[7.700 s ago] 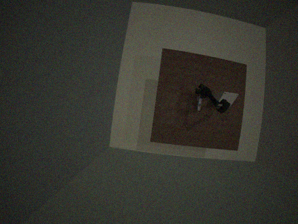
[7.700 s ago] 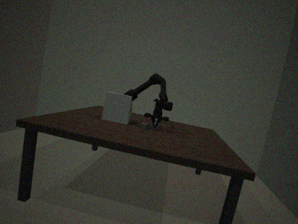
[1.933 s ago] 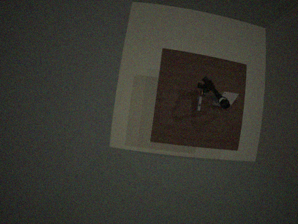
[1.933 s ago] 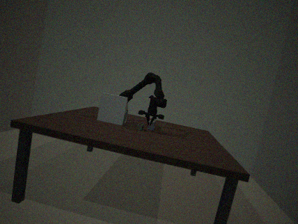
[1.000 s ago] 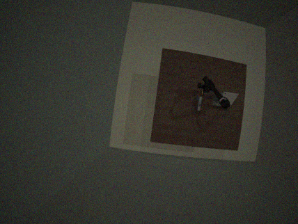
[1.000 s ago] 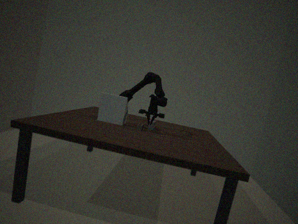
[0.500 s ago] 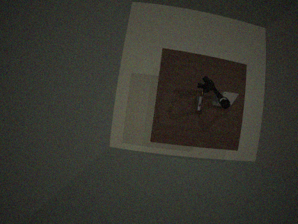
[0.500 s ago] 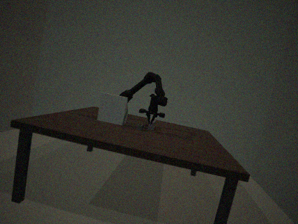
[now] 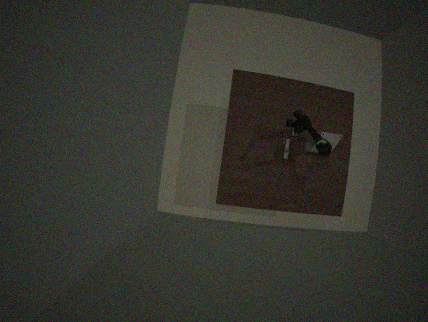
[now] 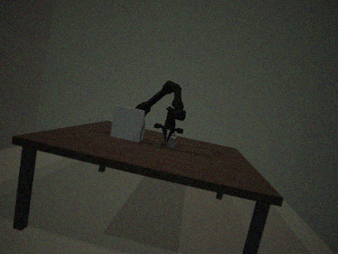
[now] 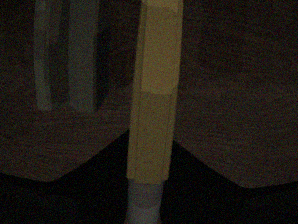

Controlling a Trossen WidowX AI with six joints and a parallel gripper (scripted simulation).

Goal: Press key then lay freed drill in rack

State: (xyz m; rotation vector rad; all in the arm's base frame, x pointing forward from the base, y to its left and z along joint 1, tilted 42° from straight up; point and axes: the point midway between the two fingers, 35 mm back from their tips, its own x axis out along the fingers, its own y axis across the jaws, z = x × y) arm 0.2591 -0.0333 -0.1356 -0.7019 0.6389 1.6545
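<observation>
The yellow drill lies 40 mm to the left of my gripper tip and 30 mm above it. Round my gripper tip: pale grey rack 50 mm behind, 30 mm to the left, 40 mm below.
</observation>
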